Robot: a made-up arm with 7 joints.
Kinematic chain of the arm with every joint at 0, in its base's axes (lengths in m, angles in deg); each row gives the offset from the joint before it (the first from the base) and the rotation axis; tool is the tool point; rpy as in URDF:
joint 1: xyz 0.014 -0.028 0.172 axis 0 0.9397 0.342
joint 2: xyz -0.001 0 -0.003 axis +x
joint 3: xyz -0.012 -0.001 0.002 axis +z
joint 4: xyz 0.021 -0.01 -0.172 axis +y
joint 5: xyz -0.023 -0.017 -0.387 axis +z
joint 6: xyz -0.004 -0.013 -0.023 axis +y
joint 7: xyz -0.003 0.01 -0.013 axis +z
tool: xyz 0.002 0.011 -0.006 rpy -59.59 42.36 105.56
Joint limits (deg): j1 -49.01..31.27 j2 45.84..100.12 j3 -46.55..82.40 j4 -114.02..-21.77 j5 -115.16..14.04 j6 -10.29..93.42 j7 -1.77..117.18
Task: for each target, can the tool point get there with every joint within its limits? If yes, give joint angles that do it. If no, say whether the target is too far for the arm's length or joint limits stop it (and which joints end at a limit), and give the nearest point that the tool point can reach.
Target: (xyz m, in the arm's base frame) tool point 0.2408 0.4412 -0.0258
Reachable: yes | joints 17.45 65.55 14.83 -53.35 -36.77 31.01 16.97
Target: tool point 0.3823 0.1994 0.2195
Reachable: yes | joints 7.43 58.86 29.71 -102.32 -0.51 70.48 62.37
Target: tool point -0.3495 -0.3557 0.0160
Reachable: no: joint limits stop it (at a limit: joint 1, joint 2, joint 3, joint 4, joint 5, joint 6, joint 7) | nearest point 0.1180 -0.1821 -0.1813 | short by 0.536 m
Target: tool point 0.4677 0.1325 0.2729
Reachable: yes | joints -41.64 90.61 -25.79 -82.26 -38.78 55.18 54.57
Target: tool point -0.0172 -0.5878 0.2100
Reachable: no: joint limits stop it (at a limit: joint 1, joint 2, joint 3, joint 4, joint 5) | nearest point 0.2943 -0.3295 0.1670 | short by 0.407 m
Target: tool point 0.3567 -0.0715 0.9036
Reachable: no: too far | nearest point 0.2150 0.0199 0.5978 | short by 0.349 m
